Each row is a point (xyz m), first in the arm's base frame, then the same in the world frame.
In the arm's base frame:
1: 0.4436 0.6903 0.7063
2: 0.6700 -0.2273 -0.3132
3: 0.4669 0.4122 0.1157
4: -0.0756 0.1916 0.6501
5: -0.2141 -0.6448 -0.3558
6: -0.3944 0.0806 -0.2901
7: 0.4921 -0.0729 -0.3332
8: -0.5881 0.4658 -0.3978
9: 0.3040 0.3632 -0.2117
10: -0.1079 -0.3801 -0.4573
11: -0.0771 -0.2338 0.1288
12: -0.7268 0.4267 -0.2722
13: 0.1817 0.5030 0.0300
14: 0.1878 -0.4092 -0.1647
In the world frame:
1: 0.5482 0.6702 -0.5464
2: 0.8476 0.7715 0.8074
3: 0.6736 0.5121 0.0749
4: -0.0283 0.8143 -0.1361
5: -0.0580 0.7426 1.1771
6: -0.0931 0.2061 0.6537
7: 0.7185 0.5891 0.7302
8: -0.1646 -0.1998 0.4875
9: 0.6002 0.2901 0.3602
10: 0.1250 0.5278 1.0675
11: 0.0239 0.7952 0.5344
12: -0.3374 -0.1417 0.4301
13: 0.4485 0.2981 0.0960
14: 0.3162 0.8289 0.8515

